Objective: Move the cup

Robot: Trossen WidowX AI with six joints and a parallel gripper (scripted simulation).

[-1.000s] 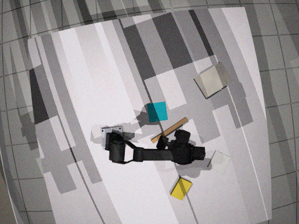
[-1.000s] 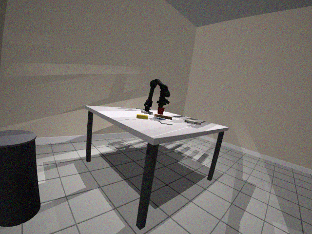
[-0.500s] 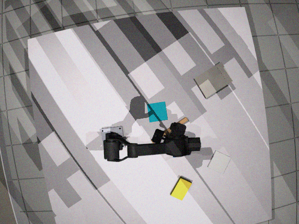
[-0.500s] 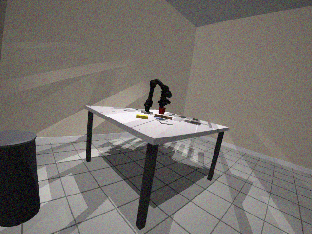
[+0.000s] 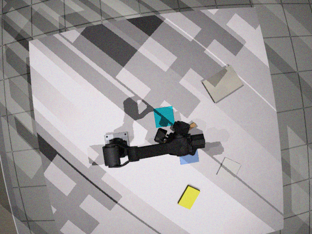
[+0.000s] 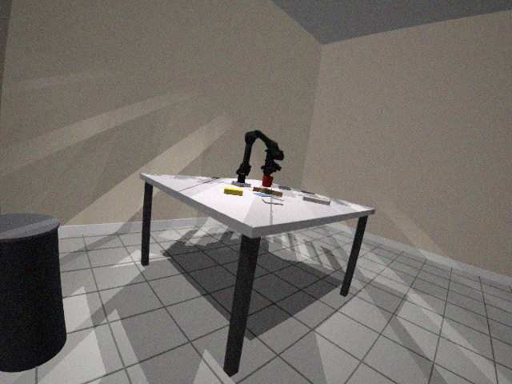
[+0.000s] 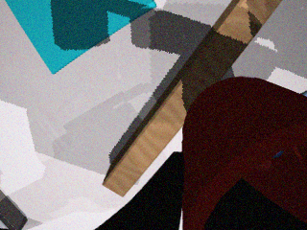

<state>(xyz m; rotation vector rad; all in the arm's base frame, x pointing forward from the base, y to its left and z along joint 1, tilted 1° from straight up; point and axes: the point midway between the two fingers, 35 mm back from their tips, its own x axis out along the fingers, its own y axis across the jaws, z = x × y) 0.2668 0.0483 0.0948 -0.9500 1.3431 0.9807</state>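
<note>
My gripper tip is 4 cm short of the blue marble, 2 cm to the left of it and 2 cm above it. Round my gripper tip: wooden slat (1 cm ahead, 2 cm to the left, 8 cm below); then blue pad (8 cm ahead, 7 cm to the right, 10 cm below); then red cup (3 cm ahead, 1 cm to the right).
</note>
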